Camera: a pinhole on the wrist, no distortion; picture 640 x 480 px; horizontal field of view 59.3 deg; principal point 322.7 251.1 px. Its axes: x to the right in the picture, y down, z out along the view. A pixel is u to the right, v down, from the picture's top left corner.
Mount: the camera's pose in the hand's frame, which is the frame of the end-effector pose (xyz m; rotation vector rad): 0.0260 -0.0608 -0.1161 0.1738 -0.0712 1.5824
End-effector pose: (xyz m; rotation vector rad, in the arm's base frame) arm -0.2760 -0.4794 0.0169 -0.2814 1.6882 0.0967
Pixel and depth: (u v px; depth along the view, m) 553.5 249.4 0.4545
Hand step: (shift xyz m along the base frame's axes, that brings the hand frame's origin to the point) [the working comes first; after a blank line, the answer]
In the camera's frame: 0.1866 -0.0014 0.4545

0.3289 0.1259 -0.1102
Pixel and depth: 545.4 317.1 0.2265
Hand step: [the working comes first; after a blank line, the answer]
In the camera's frame: 0.0897 0.0266 0.2265

0.1188 0.0186 -0.0296
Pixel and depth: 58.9 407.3 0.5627
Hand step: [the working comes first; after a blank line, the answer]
In the camera's frame: -0.2641 0.1564 0.5627

0.5021 -0.2939 0.0727
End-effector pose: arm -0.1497 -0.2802 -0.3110 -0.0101 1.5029 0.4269
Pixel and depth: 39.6 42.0 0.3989
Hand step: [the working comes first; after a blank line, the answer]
In the camera's frame: -0.2009 -0.1484 0.3989

0.3175 -0.1770 -0.2564
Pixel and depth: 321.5 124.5 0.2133
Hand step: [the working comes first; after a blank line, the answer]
In the camera's frame: -0.0005 -0.0480 0.2133

0.1142 -0.0385 -0.1010
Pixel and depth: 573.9 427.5 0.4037
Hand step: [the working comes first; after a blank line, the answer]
In the camera's frame: 0.1804 0.1267 0.4037

0.2900 0.1133 0.1124
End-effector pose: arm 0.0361 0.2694 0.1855 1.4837 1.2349 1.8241
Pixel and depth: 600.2 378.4 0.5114
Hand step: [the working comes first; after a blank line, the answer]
In the camera's frame: 0.2524 0.1158 0.5114

0.4440 0.0498 0.0649
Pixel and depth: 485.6 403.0 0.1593
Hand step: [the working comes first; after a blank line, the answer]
In the camera's frame: 0.0462 0.0430 0.1593

0.0430 0.0312 -0.0384
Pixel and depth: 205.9 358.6 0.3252
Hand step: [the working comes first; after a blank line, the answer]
In the camera's frame: -0.0676 0.0622 0.3252

0.1599 0.1417 -0.1605
